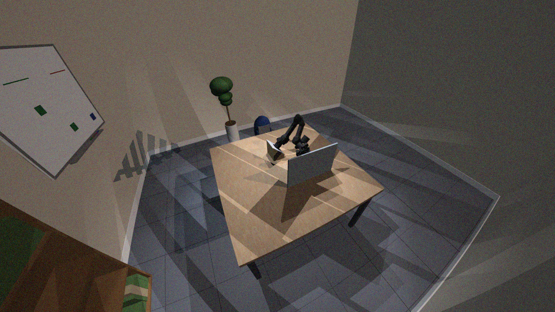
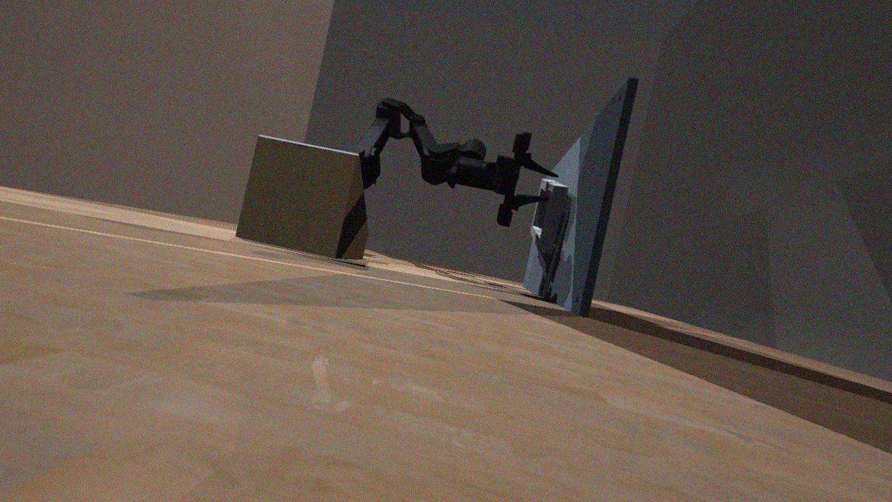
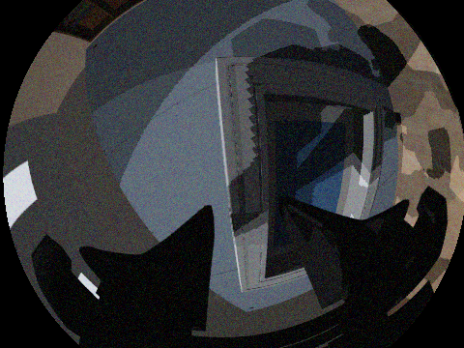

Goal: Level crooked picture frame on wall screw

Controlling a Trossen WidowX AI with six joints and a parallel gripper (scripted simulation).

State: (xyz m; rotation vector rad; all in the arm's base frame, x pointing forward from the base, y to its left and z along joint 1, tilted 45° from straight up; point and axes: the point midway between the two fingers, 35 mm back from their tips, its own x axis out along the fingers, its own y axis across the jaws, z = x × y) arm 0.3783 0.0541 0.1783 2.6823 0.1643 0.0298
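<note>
The picture frame lies 50 mm below my gripper tip and 20 mm to the left of it. From my gripper tip the other things lie so: wall panel (70 mm below, 20 mm ahead).
</note>
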